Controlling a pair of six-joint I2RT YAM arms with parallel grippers.
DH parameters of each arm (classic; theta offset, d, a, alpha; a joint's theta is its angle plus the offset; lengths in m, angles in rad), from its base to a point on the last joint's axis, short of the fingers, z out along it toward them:
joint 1: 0 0.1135 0.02 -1.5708
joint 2: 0 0 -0.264 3.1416
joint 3: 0.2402 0 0.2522 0
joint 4: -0.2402 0 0.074 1.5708
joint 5: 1.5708 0 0 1.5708
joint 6: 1.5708 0.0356 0 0
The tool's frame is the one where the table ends.
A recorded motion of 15 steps. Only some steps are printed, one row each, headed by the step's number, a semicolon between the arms.
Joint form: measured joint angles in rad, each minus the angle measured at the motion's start. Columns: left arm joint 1, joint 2, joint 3, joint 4, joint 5, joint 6; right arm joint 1, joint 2, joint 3, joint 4, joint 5, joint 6.
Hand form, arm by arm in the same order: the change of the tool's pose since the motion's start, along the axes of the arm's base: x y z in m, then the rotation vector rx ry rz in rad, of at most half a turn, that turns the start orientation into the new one. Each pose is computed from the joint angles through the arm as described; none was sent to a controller.
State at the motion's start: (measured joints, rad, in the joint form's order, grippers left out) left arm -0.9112 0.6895 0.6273 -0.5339 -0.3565 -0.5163; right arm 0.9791 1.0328 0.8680 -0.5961 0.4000 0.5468
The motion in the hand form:
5: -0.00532 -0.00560 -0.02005 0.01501 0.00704 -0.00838; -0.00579 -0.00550 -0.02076 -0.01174 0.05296 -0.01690
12: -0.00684 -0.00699 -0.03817 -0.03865 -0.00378 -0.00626; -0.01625 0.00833 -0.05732 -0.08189 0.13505 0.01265
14: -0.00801 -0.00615 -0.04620 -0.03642 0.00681 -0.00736; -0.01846 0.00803 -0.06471 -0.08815 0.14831 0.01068
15: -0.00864 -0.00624 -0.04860 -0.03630 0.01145 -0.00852; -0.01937 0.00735 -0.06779 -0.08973 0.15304 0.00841
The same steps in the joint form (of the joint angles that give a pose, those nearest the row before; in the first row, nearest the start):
5: -0.0587 0.0008 -0.0721 0.0461 -0.0431 -0.0282; 0.0069 -0.0191 -0.0736 -0.0027 -0.0099 0.0469
12: -0.0721 -0.0202 -0.1617 0.1541 -0.0439 -0.0569; 0.0847 0.0587 -0.1477 0.0233 -0.0072 0.1102
14: -0.0748 -0.0259 -0.1907 0.1667 -0.0408 -0.0645; 0.0931 0.0633 -0.1705 0.0332 -0.0080 0.1247
15: -0.0786 -0.0263 -0.1987 0.1697 -0.0408 -0.0694; 0.0954 0.0630 -0.1816 0.0378 -0.0080 0.1308

